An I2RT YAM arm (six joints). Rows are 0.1 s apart.
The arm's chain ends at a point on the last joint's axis. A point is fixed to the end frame.
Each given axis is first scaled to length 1.
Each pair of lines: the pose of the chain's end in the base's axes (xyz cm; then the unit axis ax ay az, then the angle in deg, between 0 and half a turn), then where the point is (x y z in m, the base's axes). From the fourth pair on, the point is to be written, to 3 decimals.
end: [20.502 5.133 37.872 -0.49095 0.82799 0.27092 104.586]
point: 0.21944 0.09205 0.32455
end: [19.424 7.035 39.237 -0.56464 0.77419 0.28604 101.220]
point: 0.21045 0.11228 0.33965
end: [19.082 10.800 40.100 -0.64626 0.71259 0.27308 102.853]
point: 0.20653 0.14699 0.34593
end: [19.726 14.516 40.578 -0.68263 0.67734 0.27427 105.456]
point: 0.211 0.182 0.349
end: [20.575 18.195 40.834 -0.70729 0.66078 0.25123 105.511]
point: 0.221 0.217 0.351
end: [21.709 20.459 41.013 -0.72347 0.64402 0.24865 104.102]
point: 0.234 0.240 0.353
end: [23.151 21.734 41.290 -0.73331 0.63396 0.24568 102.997]
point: 0.250 0.254 0.357
